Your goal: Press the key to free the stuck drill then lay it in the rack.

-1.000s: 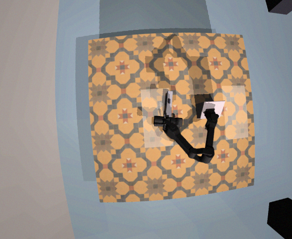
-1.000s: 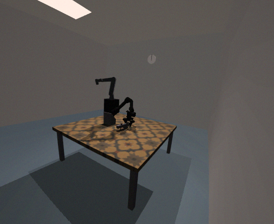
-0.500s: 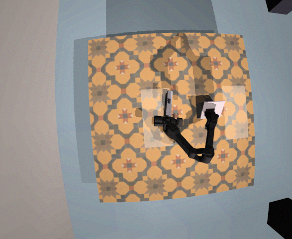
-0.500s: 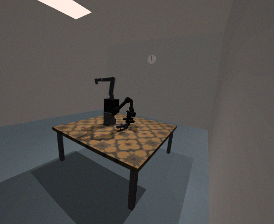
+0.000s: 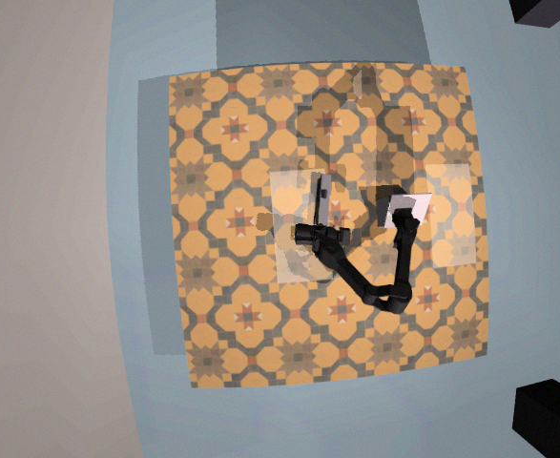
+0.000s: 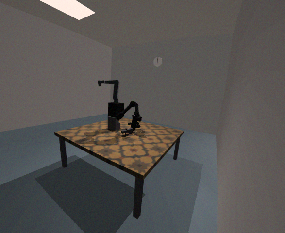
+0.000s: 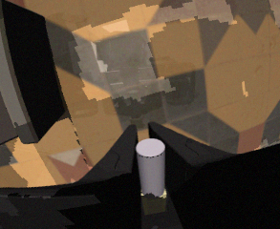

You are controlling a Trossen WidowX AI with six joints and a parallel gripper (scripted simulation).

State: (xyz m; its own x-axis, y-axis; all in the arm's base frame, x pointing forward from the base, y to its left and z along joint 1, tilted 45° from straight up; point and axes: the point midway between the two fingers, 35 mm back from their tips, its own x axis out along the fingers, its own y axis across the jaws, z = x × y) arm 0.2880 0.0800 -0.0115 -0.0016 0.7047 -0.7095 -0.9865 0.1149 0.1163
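My gripper tip is now 10 mm past the drill, 50 mm to the left of it and 30 mm below it. From my gripper tip the other things lie so: pale grey fixture: 20 mm behind, 120 mm to the right, 20 mm above; then dark rack: 70 mm behind, 60 mm to the left; then dark key: 20 mm behind, 140 mm to the right, 30 mm above.
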